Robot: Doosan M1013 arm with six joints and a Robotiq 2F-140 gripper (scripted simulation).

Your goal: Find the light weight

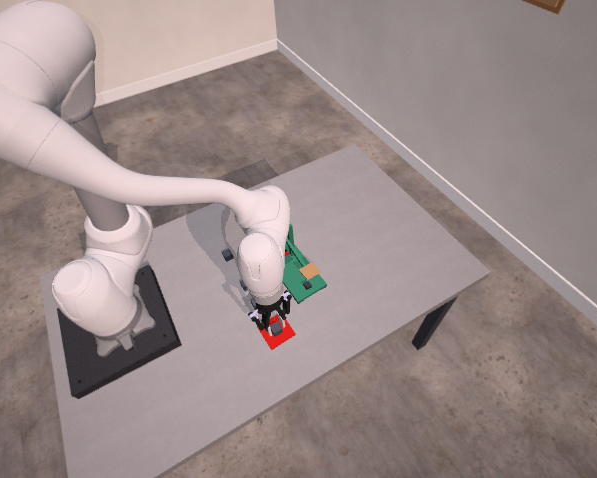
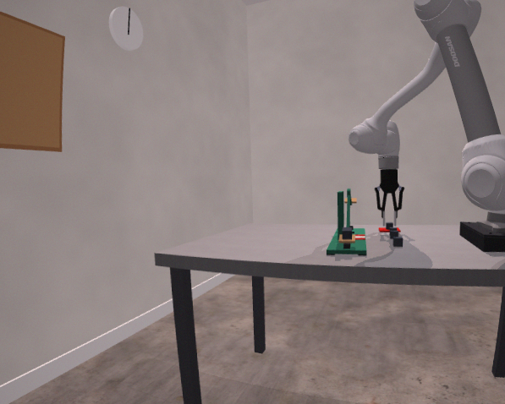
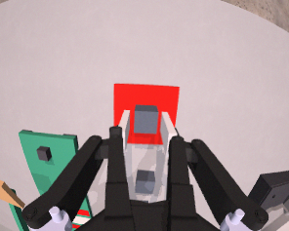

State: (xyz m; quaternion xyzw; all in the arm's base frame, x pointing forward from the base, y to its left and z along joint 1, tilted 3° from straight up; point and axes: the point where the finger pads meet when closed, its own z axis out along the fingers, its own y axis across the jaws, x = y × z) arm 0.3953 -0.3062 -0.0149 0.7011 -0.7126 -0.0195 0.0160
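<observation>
My gripper is now 50 mm above the red dish. From my hand the other things lie so: green rocker balance: 260 mm to the left, 170 mm ahead, 40 mm above.
</observation>
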